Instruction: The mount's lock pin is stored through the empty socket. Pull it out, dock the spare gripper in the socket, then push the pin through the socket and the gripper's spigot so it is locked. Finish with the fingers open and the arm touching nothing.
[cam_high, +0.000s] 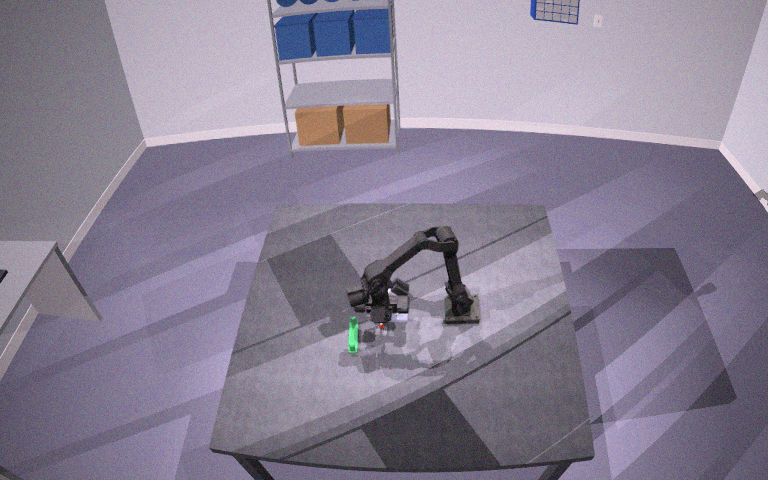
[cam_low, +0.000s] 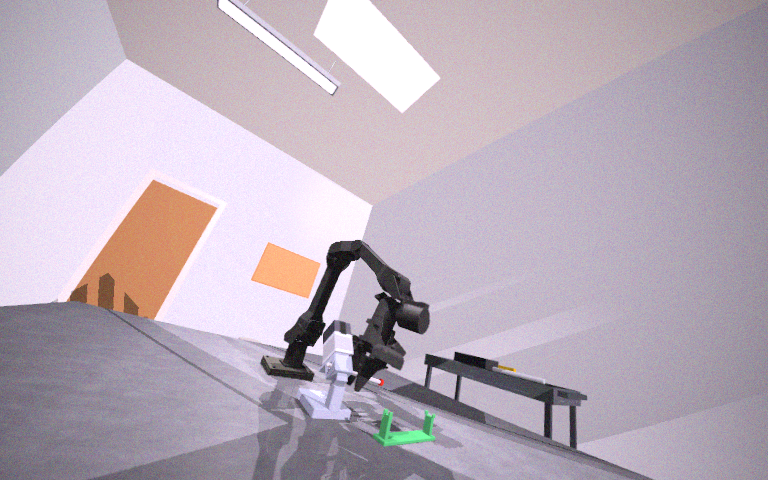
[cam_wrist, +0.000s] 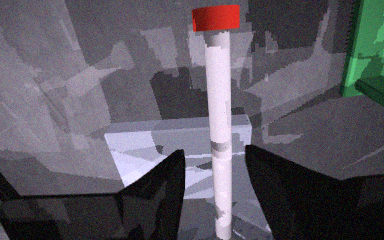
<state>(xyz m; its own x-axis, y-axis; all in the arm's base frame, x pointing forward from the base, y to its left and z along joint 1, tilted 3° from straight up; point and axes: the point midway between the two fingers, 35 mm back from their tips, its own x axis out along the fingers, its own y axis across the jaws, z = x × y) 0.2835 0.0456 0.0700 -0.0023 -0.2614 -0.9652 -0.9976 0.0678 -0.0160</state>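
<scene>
Now: gripper tip 10 mm past the mount and 40 mm to the left of it. From my gripper tip the other things lie so: green cradle (110 mm ahead, 70 mm to the left, 30 mm below); spare gripper (30 mm behind, 40 mm to the right, 70 mm above).
</scene>
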